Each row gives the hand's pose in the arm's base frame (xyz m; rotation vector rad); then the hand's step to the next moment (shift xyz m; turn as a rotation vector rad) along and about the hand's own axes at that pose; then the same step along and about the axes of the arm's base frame.
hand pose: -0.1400 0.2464 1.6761 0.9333 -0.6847 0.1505
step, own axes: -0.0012 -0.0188 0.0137 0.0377 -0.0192 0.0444
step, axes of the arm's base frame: 0.0001 -0.0218 -0.0082 0.0160 -0.0525 0.0273
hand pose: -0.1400 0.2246 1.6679 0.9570 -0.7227 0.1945
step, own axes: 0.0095 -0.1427 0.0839 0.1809 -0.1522 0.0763
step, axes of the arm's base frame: 0.0322 -0.1513 -0.0598 0.1692 -0.1773 0.0407
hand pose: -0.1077 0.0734 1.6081 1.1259 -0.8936 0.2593
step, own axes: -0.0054 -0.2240 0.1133 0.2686 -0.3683 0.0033
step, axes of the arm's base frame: 0.0750 -0.1957 -0.1383 0.3896 -0.2314 -0.0501
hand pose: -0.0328 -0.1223 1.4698 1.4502 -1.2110 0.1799
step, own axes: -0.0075 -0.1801 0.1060 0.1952 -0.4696 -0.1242
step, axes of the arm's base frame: 0.0749 -0.1200 -0.1540 0.4957 -0.1102 -0.1272
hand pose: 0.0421 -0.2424 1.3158 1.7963 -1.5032 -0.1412
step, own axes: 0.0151 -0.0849 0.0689 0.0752 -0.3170 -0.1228
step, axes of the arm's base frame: 0.0347 -0.0462 -0.0941 0.3387 -0.0061 -0.0803
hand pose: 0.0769 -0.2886 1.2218 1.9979 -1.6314 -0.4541
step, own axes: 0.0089 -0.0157 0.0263 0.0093 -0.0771 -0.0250
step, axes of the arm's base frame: -0.0001 -0.0111 -0.0299 0.0777 0.0064 -0.0240
